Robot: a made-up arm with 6 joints.
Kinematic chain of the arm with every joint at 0, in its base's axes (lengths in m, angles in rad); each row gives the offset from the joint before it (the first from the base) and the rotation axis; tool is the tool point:
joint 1: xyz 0 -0.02 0.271 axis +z
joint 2: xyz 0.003 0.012 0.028 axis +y
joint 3: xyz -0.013 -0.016 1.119 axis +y
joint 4: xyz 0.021 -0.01 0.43 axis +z
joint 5: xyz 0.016 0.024 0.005 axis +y
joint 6: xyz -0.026 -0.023 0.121 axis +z
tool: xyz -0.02 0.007 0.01
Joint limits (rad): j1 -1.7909..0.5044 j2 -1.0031..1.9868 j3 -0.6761..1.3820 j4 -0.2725..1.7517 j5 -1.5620..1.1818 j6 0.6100..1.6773
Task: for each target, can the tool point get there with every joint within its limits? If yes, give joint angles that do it. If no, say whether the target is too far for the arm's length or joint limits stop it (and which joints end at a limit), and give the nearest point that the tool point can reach.
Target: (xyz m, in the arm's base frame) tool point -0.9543 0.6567 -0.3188
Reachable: no: joint limits stop it (at a limit: joint 2, joint 3, joint 6) | nearest point -1.1090 0.7664 0.7425 | short by 1.078 m
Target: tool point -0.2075 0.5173 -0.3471
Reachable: no: joint limits stop it (at a limit: joint 1, joint 2, joint 3, joint 5, joint 6) | nearest point 0.6668 0.4136 -0.6129 | short by 0.920 m
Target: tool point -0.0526 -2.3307 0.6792
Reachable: no: too far | nearest point -0.0381 -1.6948 0.5744 | short by 0.645 m
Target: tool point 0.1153 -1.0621 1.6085
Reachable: yes | joints -1.4546 0.7870 -0.4147 0.5961 0.4404 1.1685
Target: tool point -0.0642 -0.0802 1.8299
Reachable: yes | joints 0.2420 -0.3027 0.9196 0.1853 -0.4597 1.1906
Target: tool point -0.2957 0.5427 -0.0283
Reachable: no: joint limits stop it (at a limit: joint 2, joint 3, joint 5, joint 6) | nearest point -0.6163 1.1527 0.7536 | short by 1.042 m
